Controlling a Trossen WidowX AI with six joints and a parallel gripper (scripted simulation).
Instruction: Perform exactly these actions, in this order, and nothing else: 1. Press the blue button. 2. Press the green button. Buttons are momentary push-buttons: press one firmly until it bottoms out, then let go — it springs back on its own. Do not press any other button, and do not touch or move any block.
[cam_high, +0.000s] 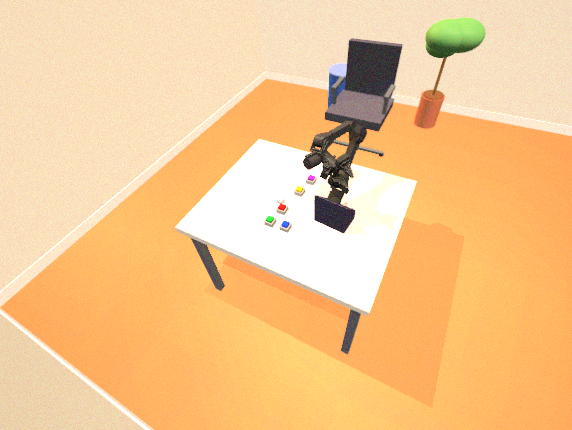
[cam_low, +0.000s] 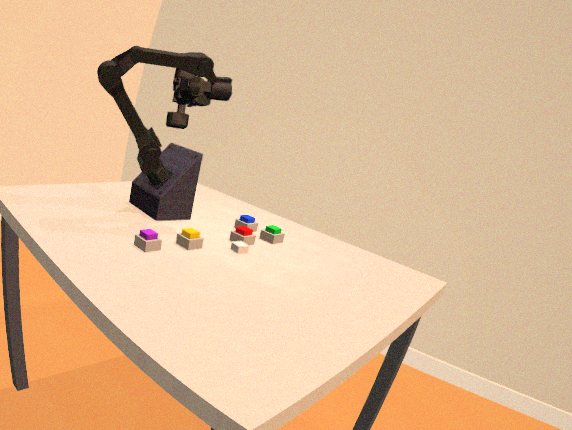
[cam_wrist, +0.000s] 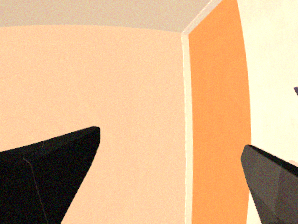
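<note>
Now: the blue button 260 mm ahead of my gripper tip, 170 mm to the left of it and 290 mm below it. Round my gripper tip: red button: 350 mm ahead, 80 mm to the left, 290 mm below; yellow button: 340 mm ahead, 90 mm to the right, 290 mm below; purple button: 330 mm ahead, 210 mm to the right, 290 mm below.
</note>
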